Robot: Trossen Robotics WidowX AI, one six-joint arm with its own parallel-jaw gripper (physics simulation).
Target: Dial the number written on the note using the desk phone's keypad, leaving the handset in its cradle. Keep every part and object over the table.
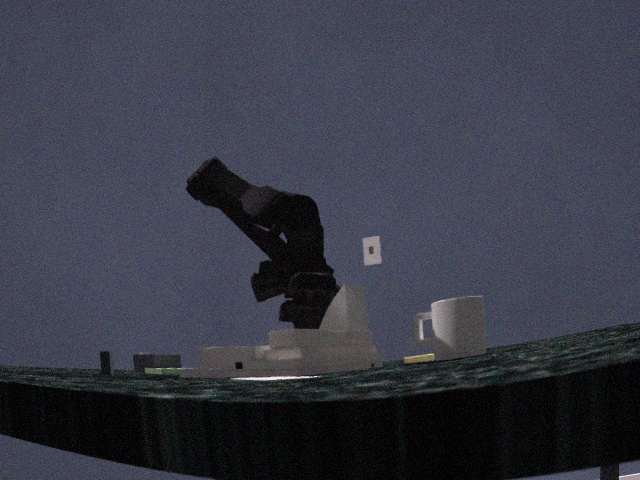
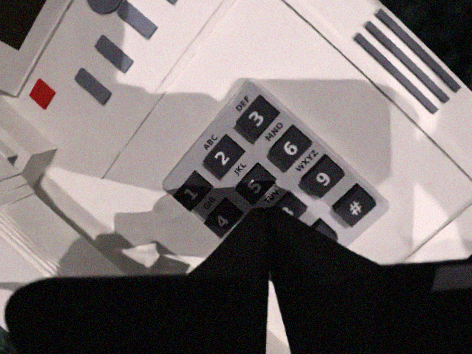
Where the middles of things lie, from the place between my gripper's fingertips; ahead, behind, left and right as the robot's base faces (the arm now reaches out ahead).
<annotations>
Now: hand 10 mm to the left of the grey keypad (image 2: pixel 256 151) and 10 mm above it. From my hand the other things lie so: 4 key (image 2: pixel 225 216) 10 mm ahead, 10 mm to the left; then 5 key (image 2: pixel 258 181) 10 mm ahead, 10 mm to the right; then 9 key (image 2: pixel 325 174) 10 mm behind, 20 mm to the right.
</annotations>
